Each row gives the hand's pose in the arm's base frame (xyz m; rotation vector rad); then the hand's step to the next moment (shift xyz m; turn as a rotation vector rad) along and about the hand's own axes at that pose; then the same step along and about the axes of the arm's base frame.
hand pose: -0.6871 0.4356 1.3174 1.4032 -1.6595 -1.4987
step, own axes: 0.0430 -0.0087 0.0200 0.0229 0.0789 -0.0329
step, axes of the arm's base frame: -0.0292 -0.0292 -0.0248 -0.0073 -0.0449 0.0759
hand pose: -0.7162 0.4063 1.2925 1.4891 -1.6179 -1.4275
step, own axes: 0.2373 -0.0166 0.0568 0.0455 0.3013 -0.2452
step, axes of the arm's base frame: -0.1068 -0.1974 -0.0973 0.0890 -0.1739 0.3388
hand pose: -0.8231 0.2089 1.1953 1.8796 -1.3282 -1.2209
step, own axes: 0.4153 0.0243 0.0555 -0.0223 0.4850 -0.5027
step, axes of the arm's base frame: -0.0152 -0.3884 -0.1582 0.2290 -0.1999 0.6293
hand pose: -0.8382 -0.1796 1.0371 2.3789 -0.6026 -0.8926
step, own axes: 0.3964 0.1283 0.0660 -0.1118 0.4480 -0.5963
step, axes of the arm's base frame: 0.1968 -0.3424 -0.1483 0.2411 -0.0918 0.7087
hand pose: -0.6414 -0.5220 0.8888 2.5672 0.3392 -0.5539
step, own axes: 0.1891 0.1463 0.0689 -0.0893 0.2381 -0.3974
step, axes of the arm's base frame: 0.1943 -0.1340 -0.0788 0.1274 -0.0118 0.4541
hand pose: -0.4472 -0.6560 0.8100 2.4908 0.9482 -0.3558
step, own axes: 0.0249 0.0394 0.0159 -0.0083 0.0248 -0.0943
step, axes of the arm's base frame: 0.0437 -0.0200 -0.0109 0.0182 0.0255 0.0927
